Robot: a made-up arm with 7 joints.
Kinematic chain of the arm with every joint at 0, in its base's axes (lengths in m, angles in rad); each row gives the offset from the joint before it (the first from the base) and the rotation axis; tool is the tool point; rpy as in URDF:
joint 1: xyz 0 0 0.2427 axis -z
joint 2: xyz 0 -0.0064 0.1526 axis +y
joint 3: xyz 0 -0.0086 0.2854 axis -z
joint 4: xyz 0 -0.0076 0.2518 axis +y
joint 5: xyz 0 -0.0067 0.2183 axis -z
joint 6: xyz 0 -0.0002 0.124 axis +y
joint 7: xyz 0 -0.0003 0.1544 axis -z
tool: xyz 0 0 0 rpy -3.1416 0 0
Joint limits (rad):
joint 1: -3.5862..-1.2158
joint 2: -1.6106..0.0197
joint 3: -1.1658..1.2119
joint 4: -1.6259..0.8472
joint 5: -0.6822..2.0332
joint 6: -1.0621..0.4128
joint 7: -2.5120..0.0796
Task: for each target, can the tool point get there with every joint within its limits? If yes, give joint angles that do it. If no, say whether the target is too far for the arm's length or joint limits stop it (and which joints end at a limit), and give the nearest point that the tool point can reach.
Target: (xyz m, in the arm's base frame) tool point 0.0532 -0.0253 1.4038
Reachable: yes | joints -2.4377 -0.2211 -0.1026 0.4704 -0.0372 -0.4088 -1.8335
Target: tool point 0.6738 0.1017 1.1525
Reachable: yes | joints -3.0852 -0.8413 0.7267 0.3105 -0.0662 0.1440 -0.4552
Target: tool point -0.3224 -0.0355 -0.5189
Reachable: no: joint limits stop it (at a limit: joint 1, joint 2, joint 4) | nearest point -0.2766 -0.3517 -0.0747 | short by 0.547 m
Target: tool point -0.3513 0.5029 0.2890
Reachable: no: joint limits stop it (at a limit: joint 1, joint 2, joint 3, joint 4, joint 6) | nearest point 0.1650 0.5297 0.2556 | short by 0.518 m
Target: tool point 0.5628 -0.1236 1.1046
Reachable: yes | joints -2.7875 -0.2147 -0.1446 -0.9616 0.9030 -0.0793 -1.3145
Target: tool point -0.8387 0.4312 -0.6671
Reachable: no: too far | nearest point -0.4338 -0.2981 0.0214 | short by 1.082 m
